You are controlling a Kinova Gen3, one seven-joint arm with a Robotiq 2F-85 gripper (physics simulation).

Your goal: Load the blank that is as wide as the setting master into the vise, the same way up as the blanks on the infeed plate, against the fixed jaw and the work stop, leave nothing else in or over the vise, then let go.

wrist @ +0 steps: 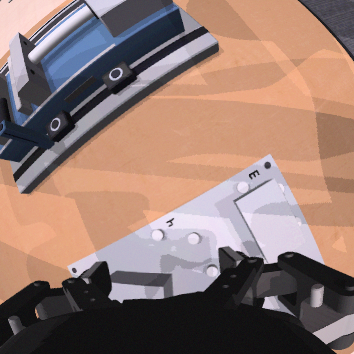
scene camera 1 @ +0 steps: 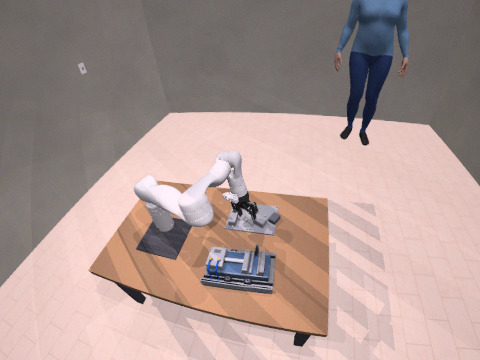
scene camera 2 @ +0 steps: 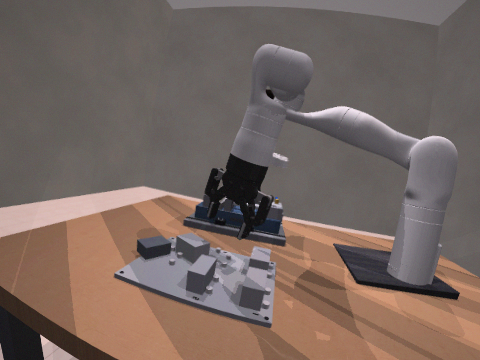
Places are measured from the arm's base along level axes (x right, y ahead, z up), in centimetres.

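Pixels of known places: gripper, fingertip midpoint: [wrist: 163, 269] [scene camera 1: 247, 217] [scene camera 2: 225, 227]; arm's base at its link origin: [scene camera 1: 166, 224] [scene camera 2: 406, 275].
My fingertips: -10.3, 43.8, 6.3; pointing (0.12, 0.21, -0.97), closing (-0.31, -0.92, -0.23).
Note:
For each thing: its middle in the pictures, then the offset to it from my fingertips, as dx, dy, dz. "spot": a spot on its surface instead. Level surfaces: height alone.
- larger pale-topped blank at a spot on its surface: [wrist: 272, 217] spot: -0.6, -8.5, -3.2
- darker block at the middle of its body: [scene camera 2: 154, 246] [scene camera 1: 274, 218] -6.5, +12.2, -5.5
- blue vise at the middle of its body: [wrist: 60, 54] [scene camera 2: 239, 212] [scene camera 1: 239, 265] +24.6, +2.9, -2.6
- dark upright piece at a spot on its surface: [scene camera 1: 257, 250] spot: +18.3, +9.6, +1.9
- wooden table at its surface level: dz -7.6
My gripper [scene camera 1: 246, 216] [scene camera 2: 228, 221] [wrist: 163, 269] is open and empty, above the infeed plate [scene camera 2: 150, 275] [wrist: 130, 250]. Grey blanks [scene camera 2: 192, 247] [scene camera 2: 201, 275] [scene camera 2: 260, 258] [scene camera 2: 252, 291] stand on the plate among small round pegs. In the wrist view, one blank [wrist: 145, 287] shows partly below and between the fingers; a larger pale-topped blank [wrist: 272, 217] lies to the right. A darker block [scene camera 2: 154, 247] [scene camera 1: 274, 218] sits at the plate's far corner; whether it is the setting master I cannot tell. The blue vise [scene camera 1: 232, 270] [scene camera 2: 267, 223] [wrist: 165, 25] shows no blank between its jaws in scene camera 1. Blank widths are hard to compare.
The vise stands on a grey slotted base [scene camera 1: 237, 287] [wrist: 175, 72], apart from the plate. A dark upright piece [scene camera 1: 257, 250] rises near its jaws. The arm's dark mounting mat [scene camera 1: 165, 245] [scene camera 2: 370, 275] lies on the wooden table [scene camera 1: 300, 260]. A person [scene camera 1: 372, 55] stands beyond the table.

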